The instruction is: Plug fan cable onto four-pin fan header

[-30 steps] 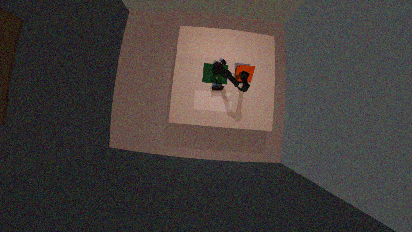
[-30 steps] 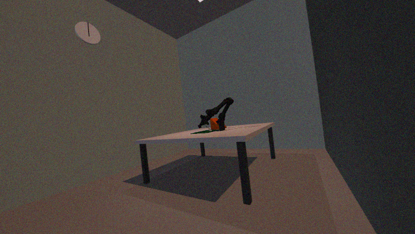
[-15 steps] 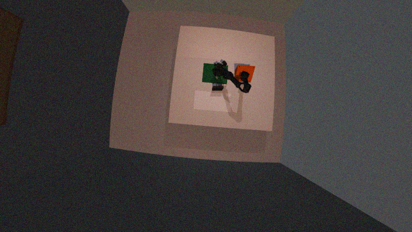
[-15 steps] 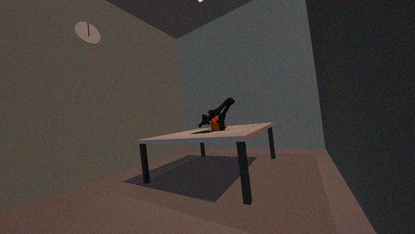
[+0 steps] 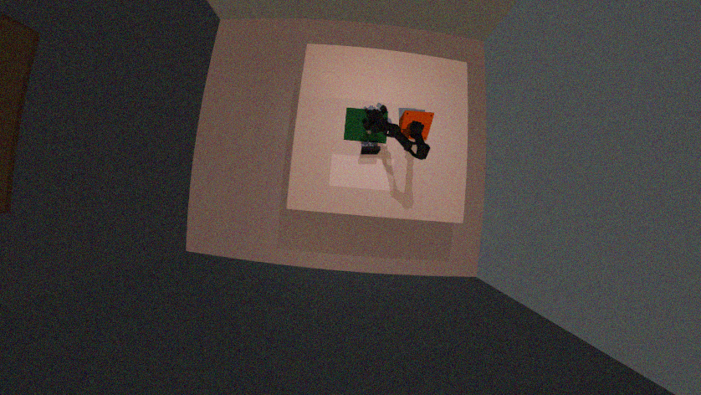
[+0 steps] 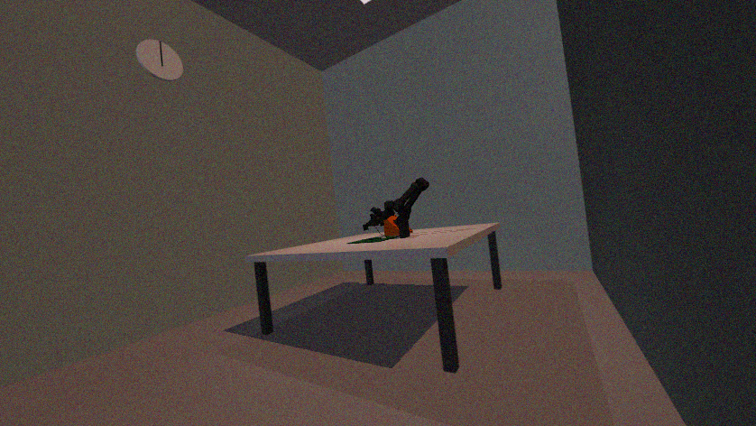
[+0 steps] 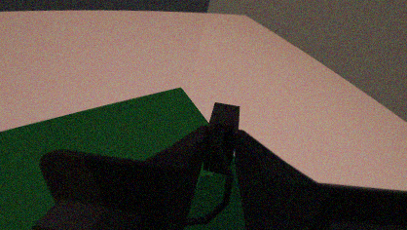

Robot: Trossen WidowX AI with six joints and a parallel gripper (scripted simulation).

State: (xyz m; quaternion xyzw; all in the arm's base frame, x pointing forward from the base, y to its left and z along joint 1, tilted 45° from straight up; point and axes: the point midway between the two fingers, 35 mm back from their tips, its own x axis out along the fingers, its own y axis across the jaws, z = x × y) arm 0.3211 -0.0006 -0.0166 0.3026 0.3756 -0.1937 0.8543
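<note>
The green board is 11 cm below my gripper tip, 6 cm to the left of it and 1 cm behind it. The rest, counted from my gripper tip: fan 25 cm to the left, 6 cm behind, 4 cm below; four-pin header 11 cm to the left, 10 cm below, 4 cm behind; dark fan plug 1 cm below.
</note>
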